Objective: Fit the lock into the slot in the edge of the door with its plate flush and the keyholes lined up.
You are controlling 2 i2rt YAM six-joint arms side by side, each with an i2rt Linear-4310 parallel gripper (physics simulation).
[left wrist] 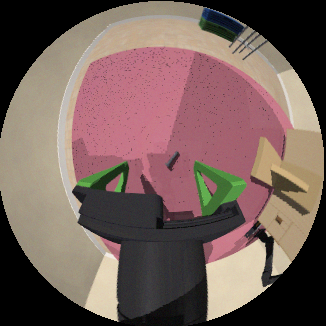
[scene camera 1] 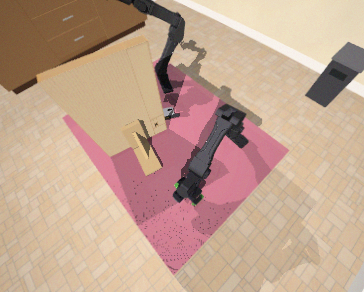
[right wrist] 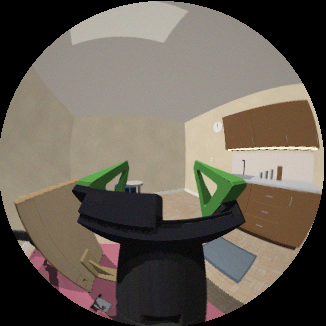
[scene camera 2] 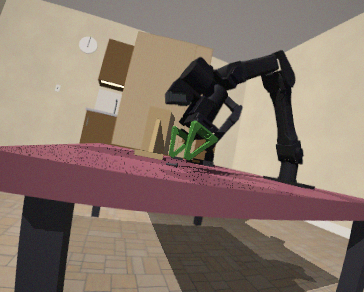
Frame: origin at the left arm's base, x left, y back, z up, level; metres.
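Seen in the pictures: left gripper, fingertip midpoint: [left wrist: 160,164] [scene camera 2: 177,157]; right gripper, fingertip midpoint: [right wrist: 160,163]; left arm's base, origin of the base link: [scene camera 1: 232,134] [scene camera 2: 286,183]; right arm's base, origin of the base link: [left wrist: 259,232] [scene camera 1: 165,83].
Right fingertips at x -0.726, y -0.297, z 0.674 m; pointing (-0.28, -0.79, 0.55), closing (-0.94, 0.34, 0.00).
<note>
Pixels of each thing's top centre, then the offset from my right fingertips to it. "spot": a spot on its surface instead.
- small square keyhole opening, surface spot: [left wrist: 278,220] spot: dy -0.029, dx +0.392, dz -0.567 m
- grey metal lock, middle of its top: [scene camera 2: 200,159] [left wrist: 258,228] [scene camera 1: 167,111] dy +0.095, dx +0.333, dz -0.648 m
- small dark cylinder, middle of its top: [left wrist: 172,159] [scene camera 2: 172,161] dy -0.177, dx +0.818, dz -0.664 m
- wooden wedge-shaped support, surface spot: [left wrist: 262,160] spot: dy -0.204, dx +0.595, dz -0.656 m
The tall wooden door [scene camera 1: 95,95] [scene camera 2: 145,75] [left wrist: 305,155] [right wrist: 55,230] stands upright on the pink table, with a small square keyhole opening [scene camera 1: 156,124] [left wrist: 279,219] low near its edge. The grey metal lock [scene camera 1: 170,112] [right wrist: 102,304] lies on the table beside that edge, apart from the door. The slot itself cannot be made out. My left gripper [scene camera 1: 187,193] [scene camera 2: 180,157] [left wrist: 160,164] is open and points down, low over the table. A small dark cylinder [scene camera 2: 171,163] [left wrist: 172,160] lies below, between its fingertips in the left wrist view. My right gripper [right wrist: 160,163] is open, empty, and faces the room.
A wooden wedge-shaped support [scene camera 1: 148,162] [scene camera 2: 156,140] [left wrist: 262,160] [right wrist: 97,267] stands against the door's foot. The pink table [scene camera 1: 270,150] [scene camera 2: 150,195] carries the arms. A dark bin [scene camera 1: 330,80] and brown cabinets [scene camera 1: 50,35] [right wrist: 270,210] stand off the table.
</note>
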